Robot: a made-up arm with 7 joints.
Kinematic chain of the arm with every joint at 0, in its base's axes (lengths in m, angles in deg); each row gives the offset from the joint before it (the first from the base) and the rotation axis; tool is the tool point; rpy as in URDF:
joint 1: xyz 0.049 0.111 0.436 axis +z
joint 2: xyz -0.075 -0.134 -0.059 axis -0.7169 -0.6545 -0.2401
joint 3: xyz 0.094 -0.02 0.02 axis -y
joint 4: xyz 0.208 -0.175 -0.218 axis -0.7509 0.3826 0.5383
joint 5: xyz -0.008 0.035 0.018 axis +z
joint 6: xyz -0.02 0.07 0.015 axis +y
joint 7: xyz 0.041 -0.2 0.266 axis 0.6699 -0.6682 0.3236
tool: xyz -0.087 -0.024 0.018 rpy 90 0 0
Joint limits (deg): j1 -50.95..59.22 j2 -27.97..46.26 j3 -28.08..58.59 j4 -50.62..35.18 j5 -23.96..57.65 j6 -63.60..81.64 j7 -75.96..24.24
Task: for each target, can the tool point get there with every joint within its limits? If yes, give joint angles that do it. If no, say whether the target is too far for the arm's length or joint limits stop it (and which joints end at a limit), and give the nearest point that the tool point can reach.
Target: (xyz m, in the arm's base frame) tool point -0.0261 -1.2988 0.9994
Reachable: no: too far | nearest point 0.0123 -0.5779 0.6806 | short by 0.789 m
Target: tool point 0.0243 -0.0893 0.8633
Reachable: yes | joints -12.56 31.89 48.99 12.37 2.15 35.93 -29.46
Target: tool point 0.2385 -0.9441 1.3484
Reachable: no: too far | nearest point 0.1486 -0.4436 0.8715 | short by 0.697 m
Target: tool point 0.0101 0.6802 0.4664
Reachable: no: joint limits stop it (at a limit: joint 1, joint 2, joint 4, joint 5) | nearest point 0.2289 0.4989 0.3690 | short by 0.300 m
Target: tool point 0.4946 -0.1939 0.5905
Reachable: yes | joints 45.17 17.95 10.64 -25.01 -14.90 28.37 -6.29
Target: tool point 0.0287 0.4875 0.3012
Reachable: no: joint limits stop it (at a limit: joint 1, joint 2, joint 4, joint 5, joint 7) | nearest point 0.1480 0.4509 0.2415 | short by 0.138 m
